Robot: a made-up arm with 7 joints.
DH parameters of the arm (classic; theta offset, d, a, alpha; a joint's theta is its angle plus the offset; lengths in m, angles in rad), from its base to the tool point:
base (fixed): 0.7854 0 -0.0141 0
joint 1: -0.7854 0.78 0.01 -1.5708
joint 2: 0 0.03 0.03 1.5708
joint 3: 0 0.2 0.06 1.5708
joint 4: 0 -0.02 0.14 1.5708
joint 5: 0 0.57 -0.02 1.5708
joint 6: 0 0.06 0.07 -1.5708
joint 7: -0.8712 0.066 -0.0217 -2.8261
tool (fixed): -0.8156 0.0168 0 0
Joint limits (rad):
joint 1: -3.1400..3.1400
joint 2: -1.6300..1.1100
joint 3: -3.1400..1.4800
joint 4: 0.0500..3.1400
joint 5: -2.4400..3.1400
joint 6: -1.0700..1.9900
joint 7: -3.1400..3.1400
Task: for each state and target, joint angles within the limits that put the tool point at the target. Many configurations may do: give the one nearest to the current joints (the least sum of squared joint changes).
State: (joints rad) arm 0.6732 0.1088 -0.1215 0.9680 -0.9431 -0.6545 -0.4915
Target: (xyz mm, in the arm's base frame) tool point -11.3 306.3 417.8
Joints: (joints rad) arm 0.9736 0.2065 0.1820 0.2201 -1.0916 -0.8901 -0.5287
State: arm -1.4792 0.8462 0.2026 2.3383 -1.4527 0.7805 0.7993
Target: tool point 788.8 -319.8 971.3
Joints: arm -0.7035 0.8388 0.5782 2.3777 -1.4110 0.7307 0.6942
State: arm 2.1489 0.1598 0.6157 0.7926 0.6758 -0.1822 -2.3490
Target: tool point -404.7 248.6 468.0
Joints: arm 2.0258 0.0011 0.4915 0.2116 0.7301 -0.4404 -2.3135
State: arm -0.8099 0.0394 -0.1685 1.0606 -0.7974 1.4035 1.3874
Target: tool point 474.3 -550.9 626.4
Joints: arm -0.8374 0.3907 -0.0926 1.3725 -0.7661 1.2516 1.4015
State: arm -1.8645 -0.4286 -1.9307 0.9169 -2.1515 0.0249 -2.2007
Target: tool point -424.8 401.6 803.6
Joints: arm -1.9668 -0.0507 -2.0760 1.2195 -2.1927 -0.3324 -2.1998
